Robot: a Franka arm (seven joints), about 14 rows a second.
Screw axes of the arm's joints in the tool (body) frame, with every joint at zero. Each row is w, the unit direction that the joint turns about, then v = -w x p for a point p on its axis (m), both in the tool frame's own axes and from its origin. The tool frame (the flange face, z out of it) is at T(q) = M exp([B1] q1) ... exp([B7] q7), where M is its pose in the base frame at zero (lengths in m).
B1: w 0 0 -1 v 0 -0.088 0
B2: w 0 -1 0 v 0.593 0 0.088
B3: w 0 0 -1 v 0 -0.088 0
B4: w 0 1 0 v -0.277 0 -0.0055
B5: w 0 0 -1 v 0 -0.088 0
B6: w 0 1 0 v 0.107 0 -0.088
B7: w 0 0 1 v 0 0 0
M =
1 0 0 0.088
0 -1 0 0
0 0 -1 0.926
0 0 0 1
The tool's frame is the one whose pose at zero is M.
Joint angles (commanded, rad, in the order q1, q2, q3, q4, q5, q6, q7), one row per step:
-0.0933, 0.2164, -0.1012, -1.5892, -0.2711, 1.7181, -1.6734
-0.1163, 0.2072, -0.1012, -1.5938, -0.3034, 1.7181, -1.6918
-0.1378, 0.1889, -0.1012, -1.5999, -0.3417, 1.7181, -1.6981
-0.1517, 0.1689, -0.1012, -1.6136, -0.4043, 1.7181, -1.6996
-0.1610, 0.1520, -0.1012, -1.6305, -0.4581, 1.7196, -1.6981
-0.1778, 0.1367, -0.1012, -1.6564, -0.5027, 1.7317, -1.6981
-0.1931, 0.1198, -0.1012, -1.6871, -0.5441, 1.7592, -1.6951
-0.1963, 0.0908, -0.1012, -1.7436, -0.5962, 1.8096, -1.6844
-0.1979, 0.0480, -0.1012, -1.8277, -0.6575, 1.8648, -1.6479
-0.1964, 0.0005, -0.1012, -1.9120, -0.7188, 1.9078, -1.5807
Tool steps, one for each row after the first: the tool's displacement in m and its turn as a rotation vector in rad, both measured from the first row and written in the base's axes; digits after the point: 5 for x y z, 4 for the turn. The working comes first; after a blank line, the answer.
Tool pose at each row, in the base's axes (x y z in m, rotation vector in rad; the steps are taken from these numbers as rounded here):
0.60455, -0.13917, 0.50500, 2.1689, 2.0865, -0.4288
0.59864, -0.15562, 0.50936, 2.1528, 2.0728, -0.4635
0.59064, -0.17121, 0.51882, 2.1404, 2.0402, -0.4961
0.58210, -0.18390, 0.52660, 2.1080, 2.0050, -0.5594
0.57481, -0.19289, 0.53093, 2.0797, 1.9769, -0.6157
0.56671, -0.20480, 0.53047, 2.0599, 1.9527, -0.6624
0.55982, -0.21469, 0.52953, 2.0328, 1.9295, -0.6917
0.55293, -0.21626, 0.52521, 1.9766, 1.9161, -0.7137
0.54090, -0.21497, 0.51580, 1.9293, 1.8887, -0.7384
0.52682, -0.21108, 0.50736, 1.9067, 1.8340, -0.7543

-0.00591, -0.01645, 0.00436, -0.0284, 0.0069, 0.0018
-0.01391, -0.03204, 0.01382, -0.0647, 0.0054, -0.0055
-0.02245, -0.04473, 0.02160, -0.1234, 0.0142, -0.0049
-0.02974, -0.05372, 0.02593, -0.1731, 0.0253, -0.0036
-0.03784, -0.06563, 0.02547, -0.2125, 0.0364, -0.0051
-0.04473, -0.07552, 0.02453, -0.2498, 0.0352, -0.0011
-0.05162, -0.07709, 0.02021, -0.2951, 0.0245, 0.0239
-0.06365, -0.07580, 0.01080, -0.3447, 0.0130, 0.0382
-0.07773, -0.07191, 0.00236, -0.3945, -0.0079, 0.0274

